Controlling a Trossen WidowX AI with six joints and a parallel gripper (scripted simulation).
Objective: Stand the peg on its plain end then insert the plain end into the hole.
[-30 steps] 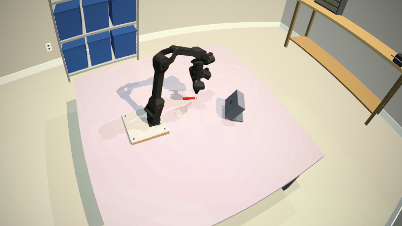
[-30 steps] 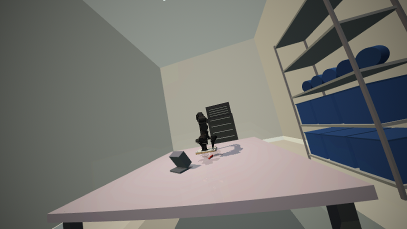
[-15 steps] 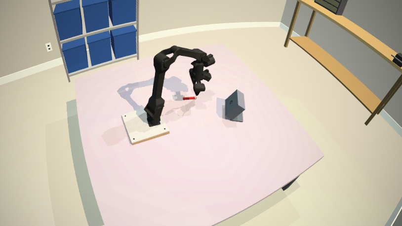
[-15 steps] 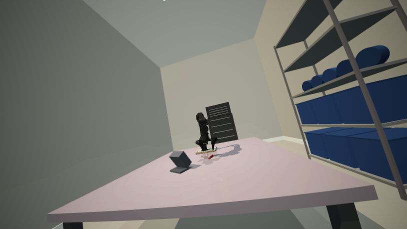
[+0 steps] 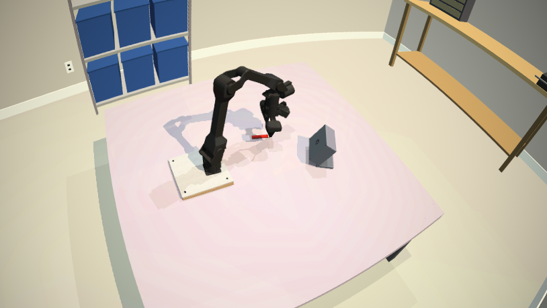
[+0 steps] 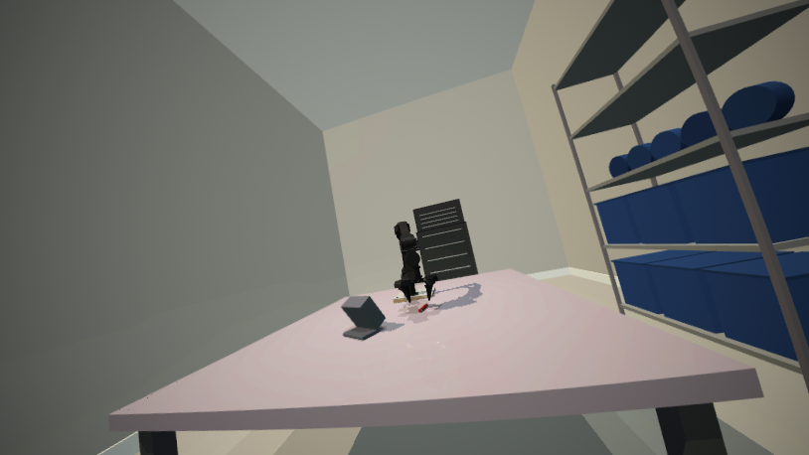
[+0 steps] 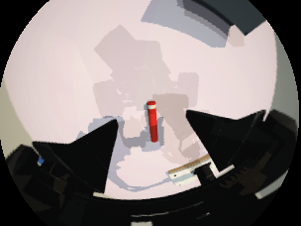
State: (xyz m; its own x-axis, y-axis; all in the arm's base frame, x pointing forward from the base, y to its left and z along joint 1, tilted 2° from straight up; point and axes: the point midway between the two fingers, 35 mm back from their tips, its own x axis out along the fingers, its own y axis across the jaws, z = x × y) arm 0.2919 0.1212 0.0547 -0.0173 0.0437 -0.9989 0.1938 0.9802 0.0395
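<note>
The red peg lies 1 cm behind my gripper tip and 4 cm below it. Also, from my gripper tip: grey sloped panel (17 cm ahead, 18 cm to the right, 3 cm above).
</note>
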